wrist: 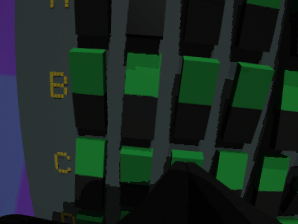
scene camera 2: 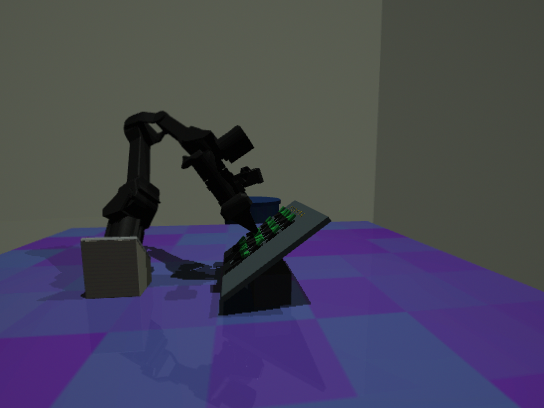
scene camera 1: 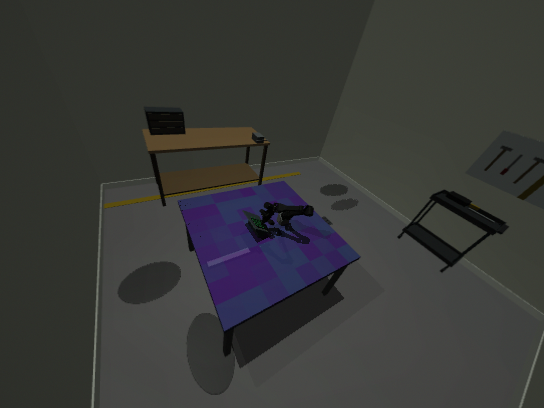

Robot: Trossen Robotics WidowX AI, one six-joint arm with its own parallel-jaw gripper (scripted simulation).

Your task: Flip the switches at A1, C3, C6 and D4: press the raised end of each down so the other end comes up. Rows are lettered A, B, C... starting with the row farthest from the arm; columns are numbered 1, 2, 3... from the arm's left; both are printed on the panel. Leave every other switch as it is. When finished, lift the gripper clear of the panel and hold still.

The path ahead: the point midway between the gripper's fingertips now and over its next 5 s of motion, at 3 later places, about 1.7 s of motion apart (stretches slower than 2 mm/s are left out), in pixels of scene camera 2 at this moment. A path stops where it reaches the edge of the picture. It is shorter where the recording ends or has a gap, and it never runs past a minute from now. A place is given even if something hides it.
The gripper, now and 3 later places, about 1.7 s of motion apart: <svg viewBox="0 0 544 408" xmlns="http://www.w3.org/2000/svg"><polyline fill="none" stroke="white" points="256,232 244,217 259,238 237,219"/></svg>
